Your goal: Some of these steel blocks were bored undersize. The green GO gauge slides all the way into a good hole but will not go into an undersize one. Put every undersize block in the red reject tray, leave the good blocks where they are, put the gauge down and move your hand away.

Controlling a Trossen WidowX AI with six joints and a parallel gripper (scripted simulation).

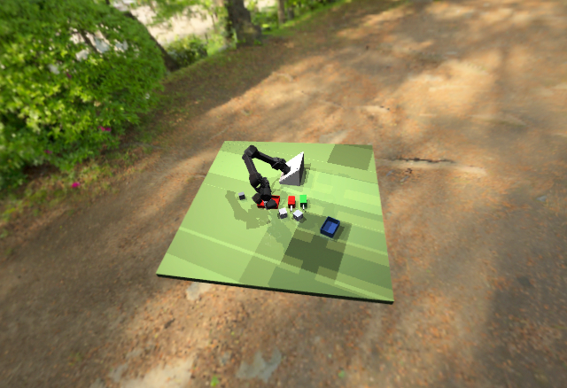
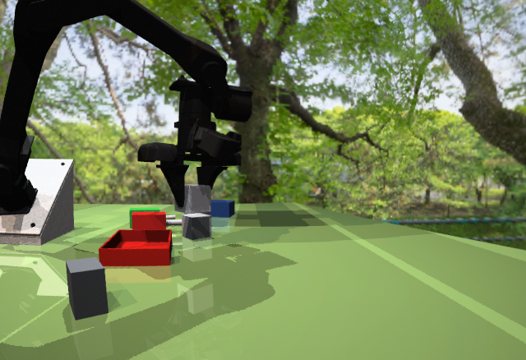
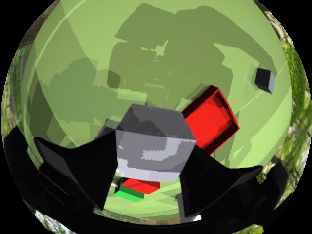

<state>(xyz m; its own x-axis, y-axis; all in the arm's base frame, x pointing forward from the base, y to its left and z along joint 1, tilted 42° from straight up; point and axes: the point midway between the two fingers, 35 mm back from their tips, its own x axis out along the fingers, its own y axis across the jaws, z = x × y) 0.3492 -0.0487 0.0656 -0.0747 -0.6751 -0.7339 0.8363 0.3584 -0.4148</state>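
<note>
The red reject tray lies 9 cm behind my gripper tip, 2 cm to the right of it and 7 cm below it. From my gripper tip the other things lie so: green GO gauge 8 cm behind, 22 cm to the left, 5 cm below; red block 6 cm behind, 14 cm to the left, 5 cm below; dark grey block 12 cm behind, 22 cm to the right, 5 cm below.
</note>
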